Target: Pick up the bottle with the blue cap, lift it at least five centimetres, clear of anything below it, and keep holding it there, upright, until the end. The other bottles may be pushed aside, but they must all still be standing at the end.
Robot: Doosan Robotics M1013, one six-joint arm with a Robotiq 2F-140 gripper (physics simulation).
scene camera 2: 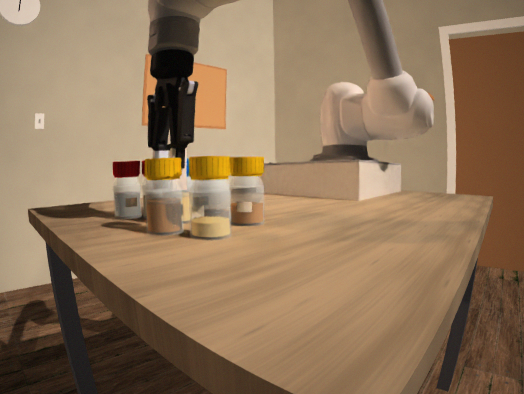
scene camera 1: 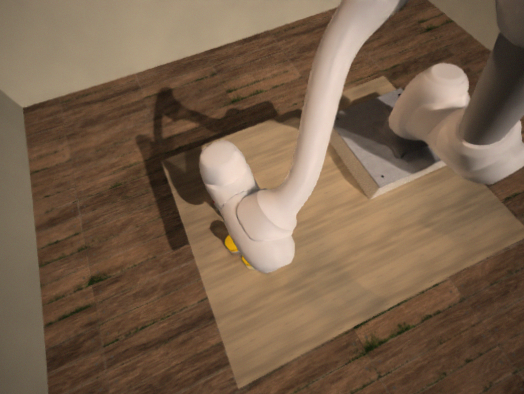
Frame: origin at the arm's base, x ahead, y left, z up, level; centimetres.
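Seen in the pictures: gripper, between the fingertips: (scene camera 2: 169, 189); arm's base, origin of its link: (scene camera 1: 403, 134).
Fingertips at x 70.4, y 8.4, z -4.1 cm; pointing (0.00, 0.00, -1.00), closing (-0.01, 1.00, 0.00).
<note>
Pixels of each thing's top centre, then the offset from my fingertips to it. "spot": a spot on its surface instead. Level surfaces: height alone.
- bottle with the blue cap, a spot on its surface: (scene camera 2: 188, 168) spot: dx -2.3, dy +2.6, dz +3.4 cm
- dark-red-capped bottle, centre of its top: (scene camera 2: 126, 161) dx +3.5, dy -10.8, dz +5.0 cm
- dark red cap, centre of its top: (scene camera 2: 155, 160) dx -1.3, dy -7.4, dz +5.0 cm
- wooden table, height of its surface: dz -5.5 cm
The bottle with the blue cap (scene camera 2: 188, 168) is mostly hidden behind yellow-capped bottles in scene camera 2; a blue sliver of cap shows beside a finger. It stands upright, low among the others. My gripper (scene camera 2: 171, 156) points down, its fingertips low behind the front bottles, shut on the blue-capped bottle; the contact itself is hidden. In scene camera 1 the arm covers the gripper and this bottle. Three yellow-capped bottles (scene camera 2: 163, 197) (scene camera 2: 210, 197) (scene camera 2: 248, 197) stand in front and to the right. A dark-red-capped bottle (scene camera 2: 126, 190) stands at the left, and another dark red cap (scene camera 2: 144, 167) partly shows.
The wooden table (scene camera 1: 350, 260) (scene camera 2: 325, 270) carries the bottles near its left edge in scene camera 1. Two yellow caps (scene camera 1: 231, 244) (scene camera 1: 246, 261) show beside the arm there. The robot's pale base block (scene camera 1: 372, 189) (scene camera 2: 320, 180) stands further back on the table.
</note>
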